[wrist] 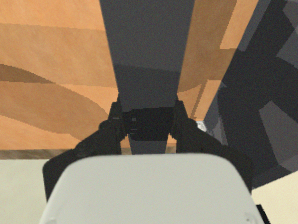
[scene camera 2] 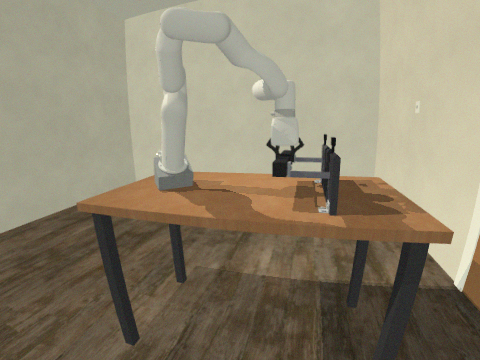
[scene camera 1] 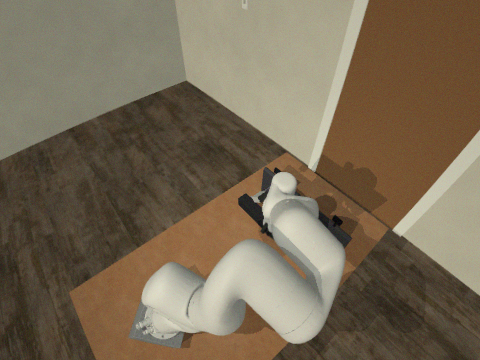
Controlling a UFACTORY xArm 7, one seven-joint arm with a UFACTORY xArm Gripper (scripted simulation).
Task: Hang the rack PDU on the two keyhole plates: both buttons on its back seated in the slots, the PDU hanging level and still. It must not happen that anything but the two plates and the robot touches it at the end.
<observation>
In view: my gripper [wrist: 147, 99] and a rack PDU [wrist: 147, 51].
</observation>
